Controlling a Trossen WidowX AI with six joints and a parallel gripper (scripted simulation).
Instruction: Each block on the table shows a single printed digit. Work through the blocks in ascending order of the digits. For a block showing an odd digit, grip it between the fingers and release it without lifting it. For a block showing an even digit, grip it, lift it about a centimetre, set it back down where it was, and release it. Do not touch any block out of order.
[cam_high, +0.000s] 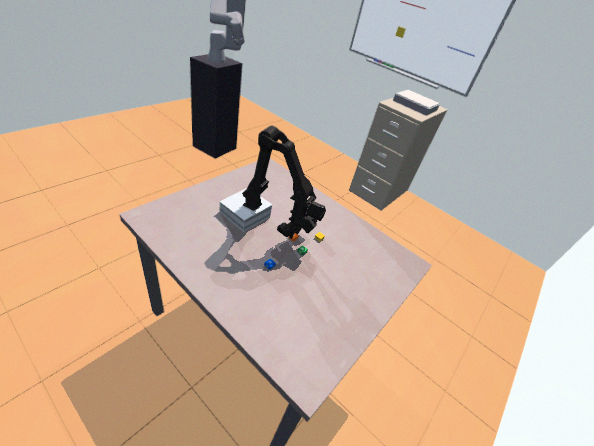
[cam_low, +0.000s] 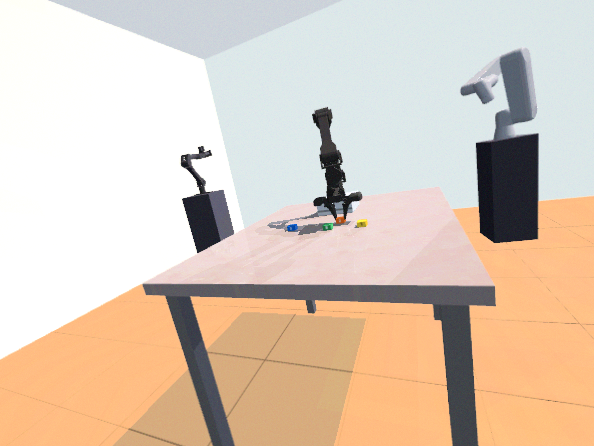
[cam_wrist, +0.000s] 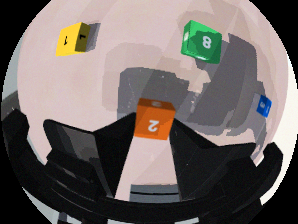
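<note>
Now: gripper tip right at the orange block. Round my gripper tip: yellow block: 9 cm ahead, 8 cm to the left; then blue block: 2 cm ahead, 20 cm to the right; then green block: 8 cm ahead, 4 cm to the right.
</note>
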